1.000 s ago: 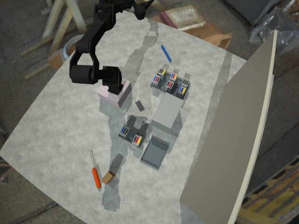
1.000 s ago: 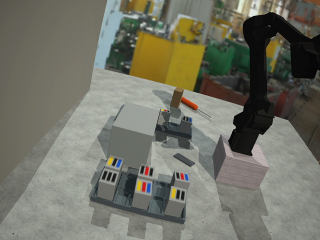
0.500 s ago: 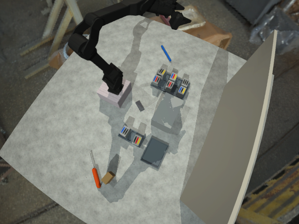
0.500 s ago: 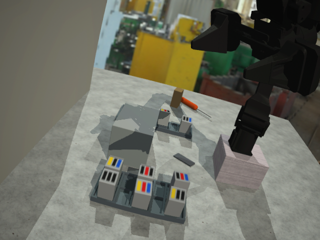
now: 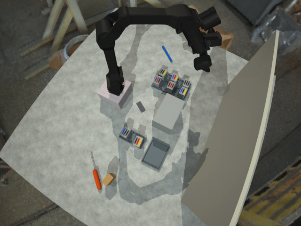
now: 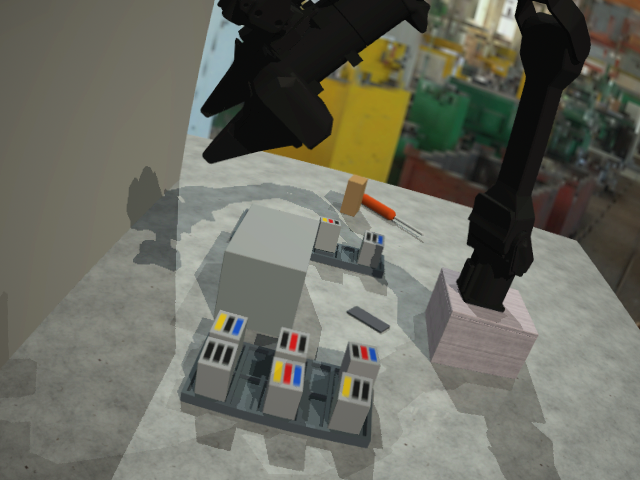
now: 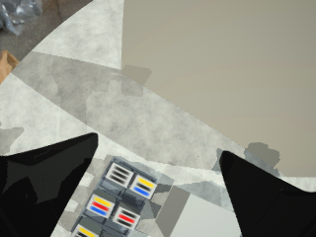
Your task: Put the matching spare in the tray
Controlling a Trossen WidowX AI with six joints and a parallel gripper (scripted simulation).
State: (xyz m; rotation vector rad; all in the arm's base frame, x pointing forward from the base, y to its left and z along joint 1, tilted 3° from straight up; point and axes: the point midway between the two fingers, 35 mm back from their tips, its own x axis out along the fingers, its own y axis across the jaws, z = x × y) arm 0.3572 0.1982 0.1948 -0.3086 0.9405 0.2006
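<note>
My gripper tip is now 50 mm past the spare, 40 mm to the left of it and 230 mm above it. Also, from my gripper tip: mounted unit (80 mm behind, 190 mm to the right, 220 mm below); blue pen (230 mm behind, 190 mm to the left, 260 mm below); tall panel (170 mm ahead, 210 mm to the right, 40 mm below).
</note>
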